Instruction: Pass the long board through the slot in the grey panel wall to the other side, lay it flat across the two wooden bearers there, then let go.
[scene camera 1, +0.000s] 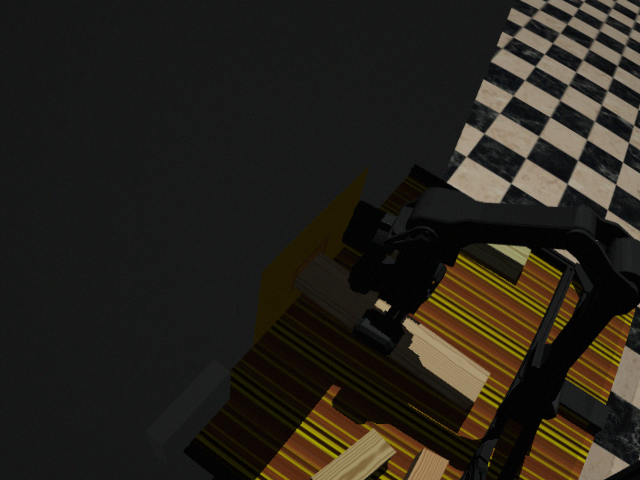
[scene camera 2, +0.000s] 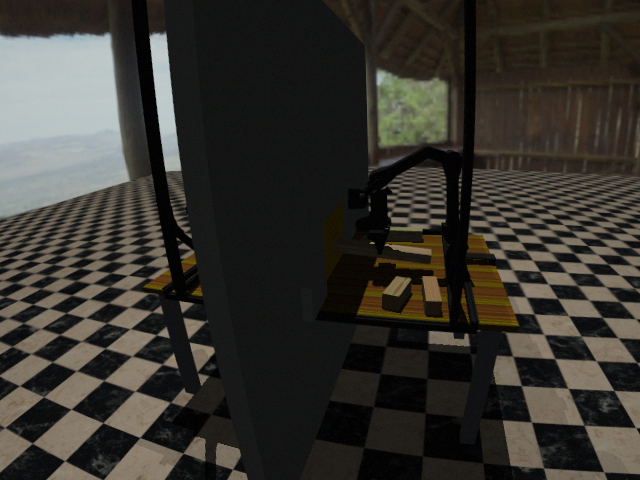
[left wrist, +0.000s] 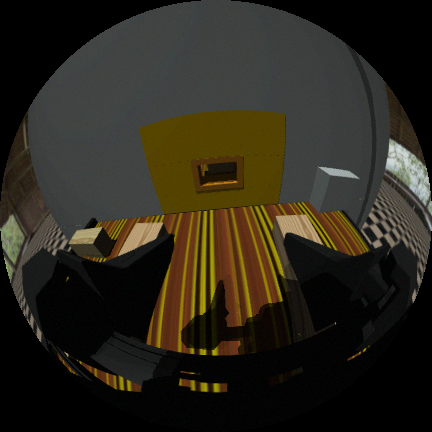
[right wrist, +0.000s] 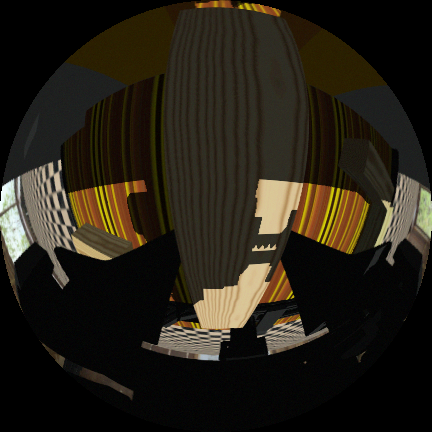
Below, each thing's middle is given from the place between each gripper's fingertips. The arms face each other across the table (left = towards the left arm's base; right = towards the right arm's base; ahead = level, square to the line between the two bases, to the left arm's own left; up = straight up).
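I see the grey block (left wrist: 333, 189), which is 6 cm below my left hand, 30 cm behind it and 21 cm to the right of it.
As for my right gripper, I see it 20 mm above the grey block, 300 mm past the block and 200 mm to the right of it.
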